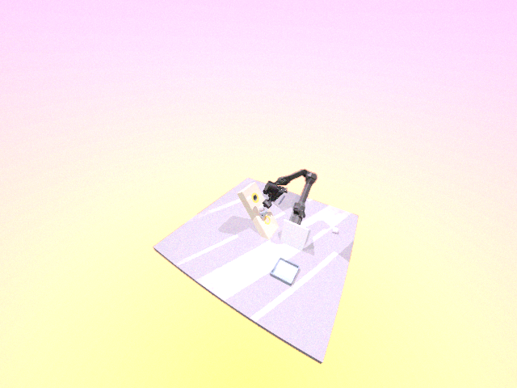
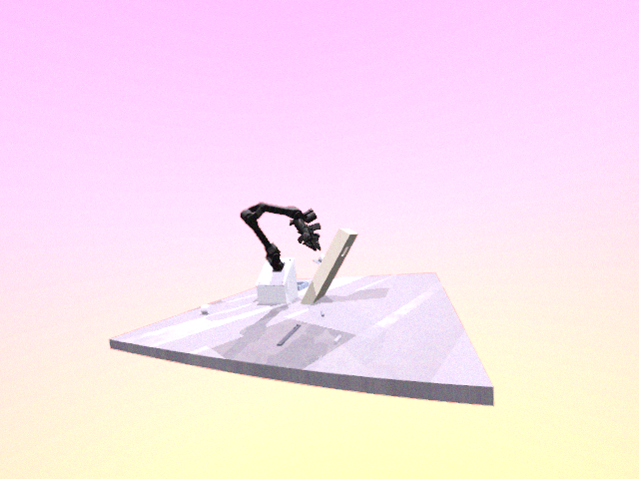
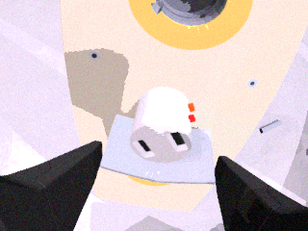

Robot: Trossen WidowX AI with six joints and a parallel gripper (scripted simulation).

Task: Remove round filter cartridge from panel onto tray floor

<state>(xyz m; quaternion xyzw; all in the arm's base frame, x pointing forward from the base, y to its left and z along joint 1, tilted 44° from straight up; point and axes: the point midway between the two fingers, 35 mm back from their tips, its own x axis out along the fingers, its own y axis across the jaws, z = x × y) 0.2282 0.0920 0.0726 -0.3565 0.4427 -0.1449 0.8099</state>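
Now: gripper tip 5 cm above the round filter cartridge and 2 cm short of it. Round my gripper tip: tray (33 cm behind, 26 cm to the left, 25 cm below).
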